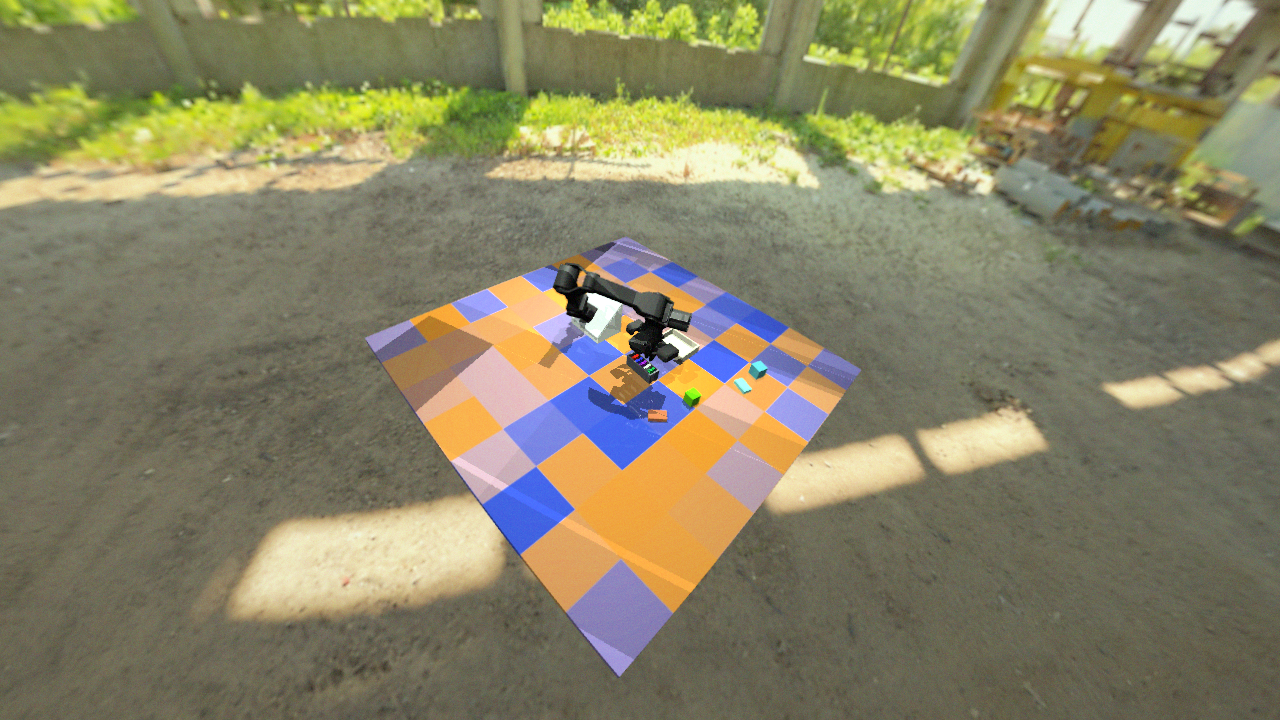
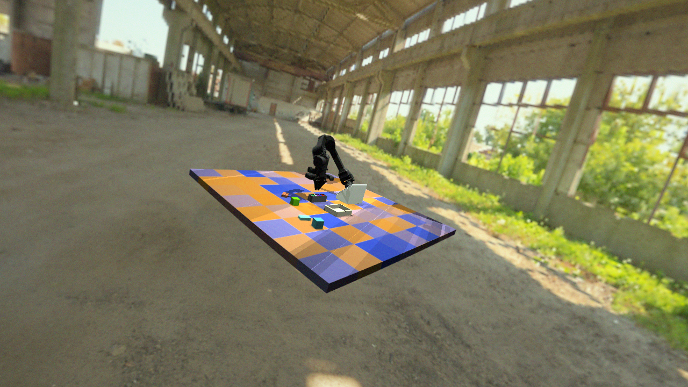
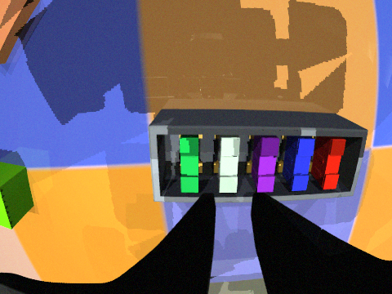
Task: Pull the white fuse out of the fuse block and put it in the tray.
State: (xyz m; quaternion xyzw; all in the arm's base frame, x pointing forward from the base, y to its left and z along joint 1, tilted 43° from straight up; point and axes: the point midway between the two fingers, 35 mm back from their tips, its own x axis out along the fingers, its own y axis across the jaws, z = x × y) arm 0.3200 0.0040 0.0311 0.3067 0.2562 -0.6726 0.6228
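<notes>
Now: gripper tip 2 cm past the grey tray, 18 cm to the right of it and 7 cm above it. The rest, counted from my gripper tip: green cube (18 cm ahead, 2 cm to the left, 5 cm below); then teal flat piece (26 cm ahead, 20 cm to the left, 6 cm below); then orange flat block (14 cm ahead, 11 cm to the right, 6 cm below).
</notes>
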